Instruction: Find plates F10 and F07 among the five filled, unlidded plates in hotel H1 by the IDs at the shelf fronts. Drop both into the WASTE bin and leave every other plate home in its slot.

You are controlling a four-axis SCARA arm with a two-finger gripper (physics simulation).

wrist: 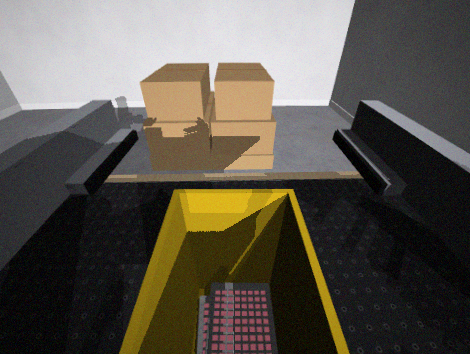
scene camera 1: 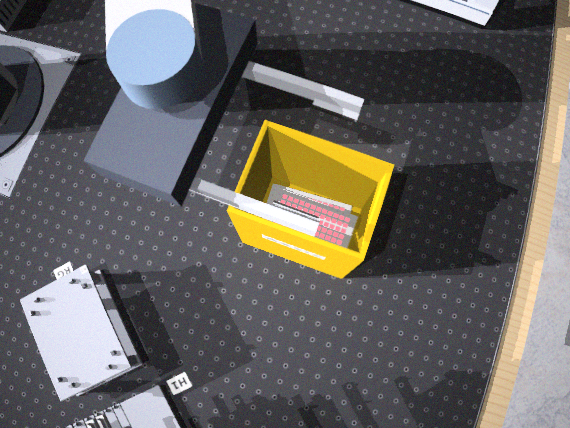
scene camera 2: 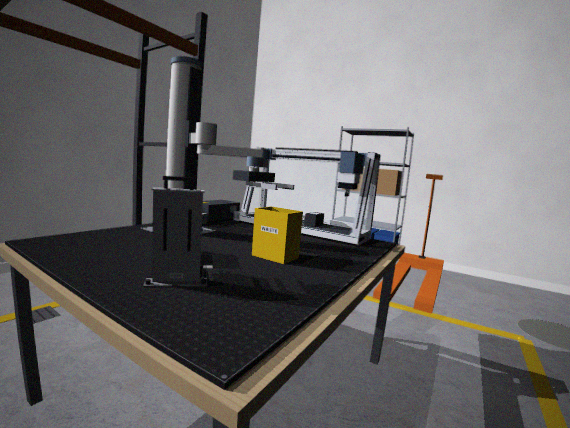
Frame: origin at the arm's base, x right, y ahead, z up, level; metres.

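Seen in the pictures: gripper, fingertip midpoint: (wrist: 235,119) (scene camera 1: 340,165) (scene camera 2: 285,187).
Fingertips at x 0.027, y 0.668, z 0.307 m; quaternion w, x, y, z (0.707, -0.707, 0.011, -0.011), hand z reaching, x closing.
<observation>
Offsets run from my fingertips to a thing's top centre. "spot": to the spot under its first point.
My gripper (scene camera 1: 337,167) (scene camera 2: 283,187) (wrist: 235,119) is open and empty, its two flat fingers level above the yellow WASTE bin @(dy -0.022, dx -0.001, dz -0.095 m) (scene camera 1: 250,227) (scene camera 2: 270,246) (wrist: 165,250). One finger crosses over the bin's labelled side in scene camera 1. Inside the bin lie filled plates with pink wells @(spot: dy +0.027, dx +0.003, dz -0.265 m) (scene camera 1: 336,234) (wrist: 245,320), overlapping low down; their IDs cannot be read. Hotel H1 @(spot: dy -0.153, dx +0.351, dz -0.287 m) (scene camera 1: 145,412) shows partly at the lower edge of scene camera 1, beside its tag. A tall dark tower with a handle, seemingly the hotel (scene camera 2: 172,265), stands in scene camera 2. Its shelf fronts are hidden.
A pale block with pegs @(dy -0.284, dx +0.273, dz -0.225 m) (scene camera 1: 70,330), tagged RG, stands between hotel and bin. The arm's column (scene camera 2: 177,120) rises behind the tower. A gantry frame (scene camera 2: 368,200) stands beyond the bin. The wooden table edge (scene camera 1: 525,310) runs at the right. Cardboard boxes (wrist: 175,100) stand beyond the table.
</observation>
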